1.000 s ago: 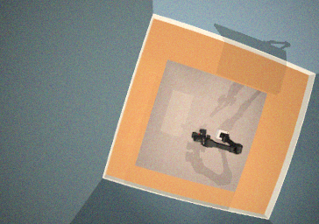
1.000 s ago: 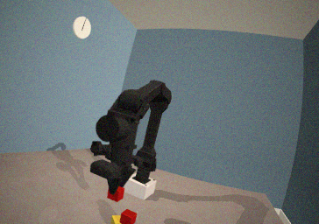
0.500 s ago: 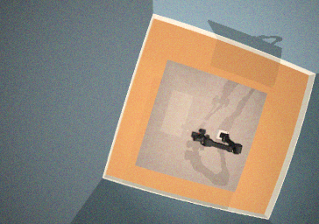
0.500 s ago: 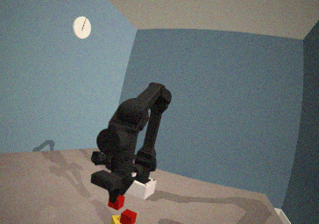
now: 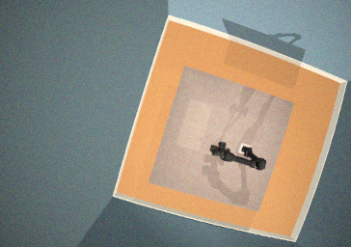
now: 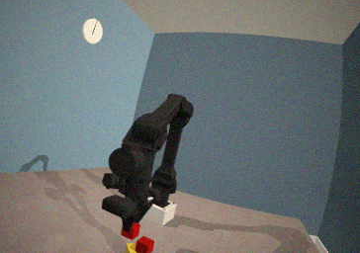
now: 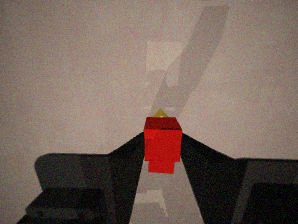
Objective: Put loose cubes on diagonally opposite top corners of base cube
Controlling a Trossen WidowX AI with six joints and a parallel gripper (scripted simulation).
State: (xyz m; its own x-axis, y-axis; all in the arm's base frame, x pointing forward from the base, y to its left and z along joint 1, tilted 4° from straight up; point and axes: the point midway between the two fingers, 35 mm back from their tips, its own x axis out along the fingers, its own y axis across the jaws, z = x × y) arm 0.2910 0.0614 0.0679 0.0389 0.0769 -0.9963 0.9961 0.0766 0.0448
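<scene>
The yellow base cube is 70 mm below my gripper tip and 20 mm to the left of it.
</scene>
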